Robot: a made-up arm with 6 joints.
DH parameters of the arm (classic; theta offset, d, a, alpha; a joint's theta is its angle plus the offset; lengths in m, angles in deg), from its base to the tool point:
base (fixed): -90 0.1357 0 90
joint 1: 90 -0.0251 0.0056 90
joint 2: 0 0.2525 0.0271 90
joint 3: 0 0.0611 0.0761 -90
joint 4: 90 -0.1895 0.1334 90
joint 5: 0 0.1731 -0.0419 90
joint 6: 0 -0.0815 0.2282 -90
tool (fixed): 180 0.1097 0 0
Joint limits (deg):
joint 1: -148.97..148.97
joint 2: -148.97..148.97
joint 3: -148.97..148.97
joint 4: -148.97..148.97
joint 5: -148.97..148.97
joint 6: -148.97..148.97
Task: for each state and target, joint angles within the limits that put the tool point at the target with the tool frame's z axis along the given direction. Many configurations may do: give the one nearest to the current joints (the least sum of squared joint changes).
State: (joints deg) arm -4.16 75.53 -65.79 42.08 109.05 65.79
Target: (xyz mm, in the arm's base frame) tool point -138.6 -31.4 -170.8 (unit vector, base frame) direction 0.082 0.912 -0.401
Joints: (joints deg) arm 7.81 62.48 -48.21 71.60 58.23 67.80
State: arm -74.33 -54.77 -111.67 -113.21 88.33 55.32
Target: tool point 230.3 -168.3 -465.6 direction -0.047 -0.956 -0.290
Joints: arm -45.42 -65.33 -147.48 -124.97 40.99 91.46
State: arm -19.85 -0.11 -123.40 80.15 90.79 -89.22
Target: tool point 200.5 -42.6 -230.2 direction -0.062 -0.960 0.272
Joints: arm -61.08 22.40 -113.60 53.79 69.63 -126.39
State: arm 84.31 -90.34 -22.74 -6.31 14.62 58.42
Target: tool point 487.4 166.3 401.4 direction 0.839 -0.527 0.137
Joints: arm 77.48 -94.61 11.66 19.26 -5.45 44.01
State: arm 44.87 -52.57 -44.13 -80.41 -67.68 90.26
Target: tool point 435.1 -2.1 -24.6 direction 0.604 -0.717 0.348
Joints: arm 47.11 -47.68 -50.07 -60.89 -45.55 69.92
